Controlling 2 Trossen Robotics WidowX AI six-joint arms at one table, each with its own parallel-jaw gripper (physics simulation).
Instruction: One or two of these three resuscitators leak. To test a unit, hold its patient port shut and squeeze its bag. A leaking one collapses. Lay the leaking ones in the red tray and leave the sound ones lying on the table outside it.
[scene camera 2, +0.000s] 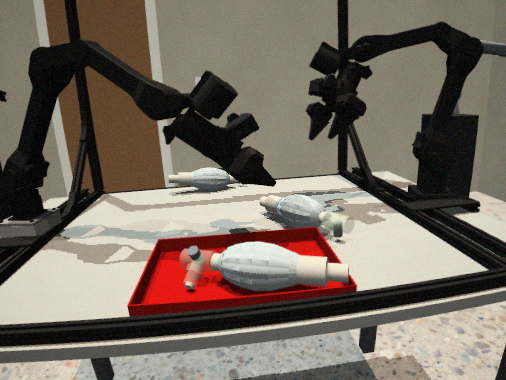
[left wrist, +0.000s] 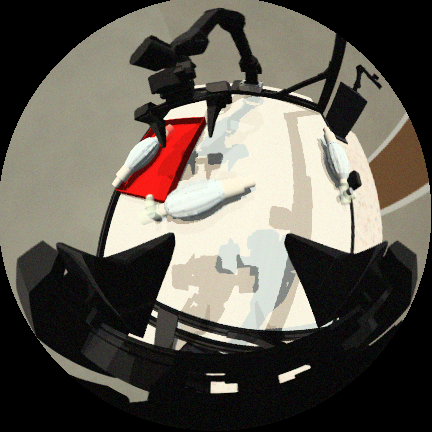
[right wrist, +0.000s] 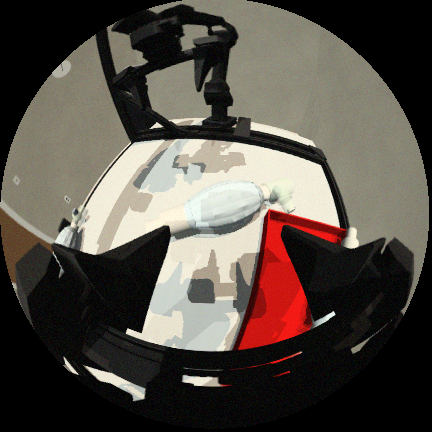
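Pixels of known places: left gripper, fingertip midpoint: (scene camera 2: 319, 139) (left wrist: 232, 239) (right wrist: 168, 99); right gripper, fingertip midpoint: (scene camera 2: 265, 178) (left wrist: 185, 141) (right wrist: 228, 231); left arm's base, link origin: (scene camera 2: 431, 189) (right wrist: 219, 118); right arm's base, link origin: (scene camera 2: 28, 215) (left wrist: 251, 82).
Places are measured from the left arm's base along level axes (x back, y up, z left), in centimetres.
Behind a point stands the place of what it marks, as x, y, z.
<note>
One resuscitator (scene camera 2: 260, 265) {-38.6, 2.9, 48.4} (left wrist: 141, 152) {-38.8, 3.3, 42.6} lies in the red tray (scene camera 2: 170, 275) {-55.3, -2.6, 44.1} (left wrist: 155, 185) {-33.4, -2.6, 34.9} (right wrist: 275, 300) {-43.9, -2.6, 35.7}, its bag full and its end jutting over the tray's rim. A second resuscitator (scene camera 2: 300, 207) {-34.4, 3.1, 24.1} (left wrist: 197, 200) {-34.1, 3.6, 18.4} (right wrist: 225, 202) {-36.0, 3.9, 21.4} lies on the table beside the tray, its bag rounded. A third resuscitator (scene camera 2: 210, 177) {-64.2, 2.1, -5.6} (left wrist: 337, 157) {-63.3, 3.3, -7.0} (right wrist: 67, 240) {-62.1, 2.0, -7.0} lies at the table's far edge. My right gripper (scene camera 2: 270, 182) {-41.4, 9.5, 24.4} (left wrist: 185, 141) {-41.4, 9.5, 24.4} (right wrist: 228, 231) {-41.4, 9.5, 24.4} is open and empty, above the table near the second unit. My left gripper (scene camera 2: 322, 137) {-30.4, 15.3, 8.9} (left wrist: 232, 239) {-30.4, 15.3, 8.9} is open and empty, high above the table.
Black frame rails (scene camera 2: 400, 292) {-19.1, -0.8, 47.9} run along the table edges, with upright posts (scene camera 2: 343, 90) at the back. A dark box-shaped stand (scene camera 2: 462, 155) is behind the left arm's base. Arm shadows fall across the table top (scene camera 2: 410, 250) {-13.3, -2.8, 30.9}.
</note>
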